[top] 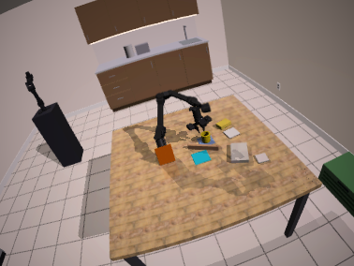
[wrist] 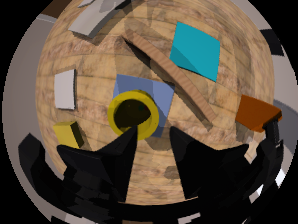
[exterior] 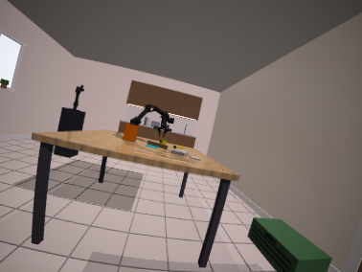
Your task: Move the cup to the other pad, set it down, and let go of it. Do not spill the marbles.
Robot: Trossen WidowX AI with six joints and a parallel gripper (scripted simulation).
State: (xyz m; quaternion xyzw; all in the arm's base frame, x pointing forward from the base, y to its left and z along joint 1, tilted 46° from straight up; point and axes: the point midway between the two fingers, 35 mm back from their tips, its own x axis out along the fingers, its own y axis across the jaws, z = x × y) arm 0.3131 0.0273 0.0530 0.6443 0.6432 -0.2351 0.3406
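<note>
The yellow cup is 20 mm ahead of my gripper tip and 60 mm below it. Also, from my gripper tip: blue pad (20 mm ahead, 10 mm to the left, 110 mm below); cyan pad (70 mm behind, 150 mm to the right, 110 mm below); wooden stick (20 mm behind, 70 mm to the right, 90 mm below).
</note>
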